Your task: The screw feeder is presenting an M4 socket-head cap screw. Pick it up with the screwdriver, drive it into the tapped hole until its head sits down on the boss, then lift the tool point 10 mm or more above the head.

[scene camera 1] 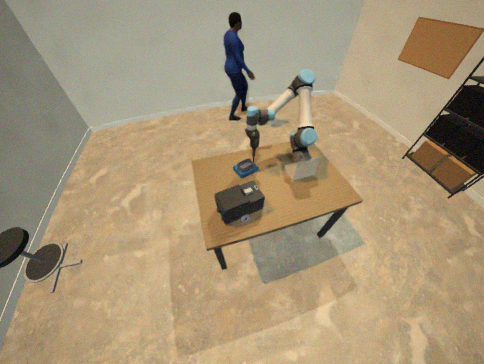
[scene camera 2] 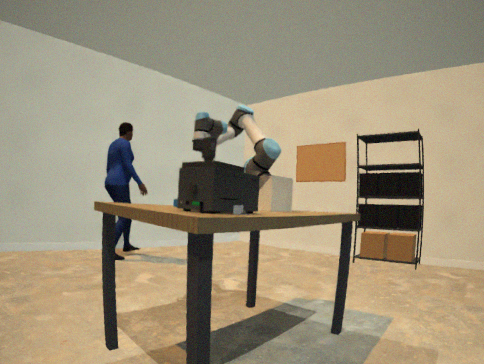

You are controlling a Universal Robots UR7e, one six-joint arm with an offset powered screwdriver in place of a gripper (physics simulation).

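The screw feeder, a black box (scene camera 1: 239,203) (scene camera 2: 217,187), stands on the table. A grey part (scene camera 1: 245,164) sits in a blue fixture (scene camera 1: 246,174) behind the feeder; its boss and tapped hole are too small to make out. My screwdriver (scene camera 1: 254,160) points straight down, its tip low at the right edge of the blue fixture and apart from the feeder. In scene camera 2 the feeder hides the tip. The M4 screw is too small to see in either view, so I cannot tell whether the tip holds it.
The wooden table (scene camera 1: 295,202) (scene camera 2: 150,212) bears the arm's base and an upright pale panel (scene camera 1: 306,169) (scene camera 2: 281,194) near it. A person in blue (scene camera 1: 234,52) (scene camera 2: 120,160) is beyond the table. A black shelf rack (scene camera 2: 358,167) stands by the right wall.
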